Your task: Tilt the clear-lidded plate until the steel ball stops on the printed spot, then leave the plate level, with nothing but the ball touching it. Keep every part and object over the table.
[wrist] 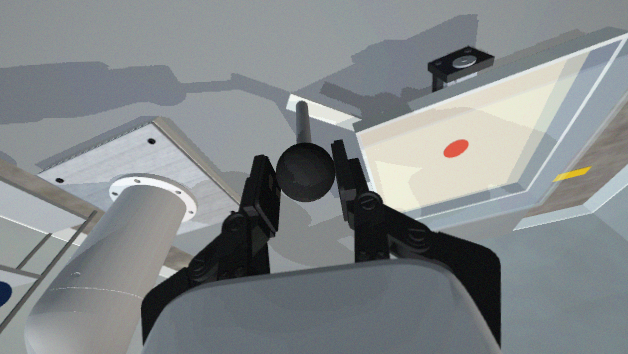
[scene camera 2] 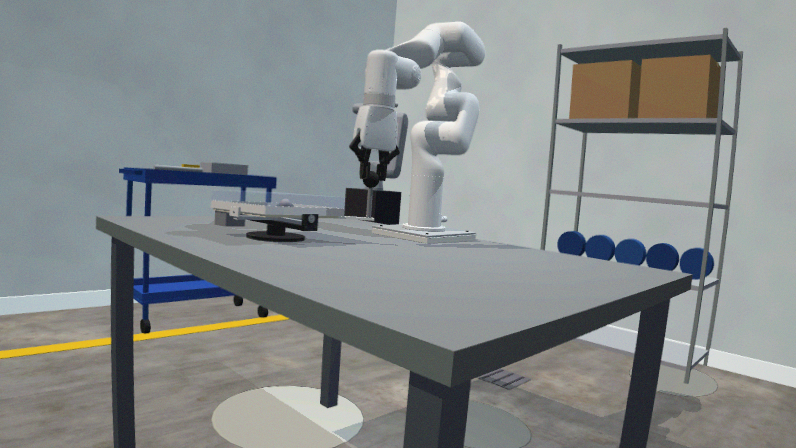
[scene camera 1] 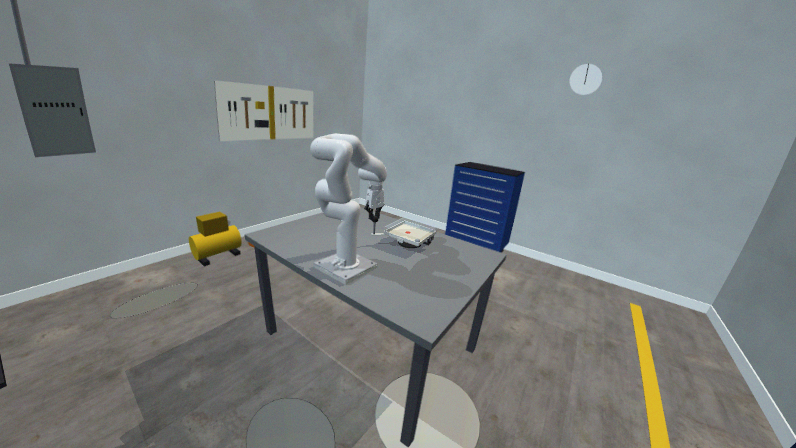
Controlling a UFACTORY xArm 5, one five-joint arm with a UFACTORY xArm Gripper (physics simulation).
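The clear-lidded plate (scene camera 1: 423, 235) (scene camera 2: 250, 208) (wrist: 415, 175) has a cream floor with a red printed spot (scene camera 1: 407, 232) (wrist: 456, 148). In camera 2 it looks slightly tilted. The steel ball (scene camera 1: 417, 240) (scene camera 2: 285, 203) is under the lid, near the plate's near corner in camera 1 and apart from the spot. I cannot make the ball out in the wrist view. A black ball knob (scene camera 2: 370, 179) (wrist: 305, 175) tops a thin grey rod (scene camera 1: 374, 227) (wrist: 303, 122) beside the plate. My gripper (scene camera 1: 374, 214) (scene camera 2: 372, 170) (wrist: 303, 164) is shut on the knob, one finger at each side.
The plate sits on a black round stand (scene camera 2: 275, 235) on the grey table (scene camera 1: 311, 239) (scene camera 2: 389, 278). A black block (scene camera 2: 310, 221) (wrist: 462, 62) is at the plate's side. A pale bar (wrist: 325, 111) runs from the rod towards the plate. The arm's base plate (scene camera 1: 345, 272) (scene camera 2: 423, 233) (wrist: 145, 150) is nearby.
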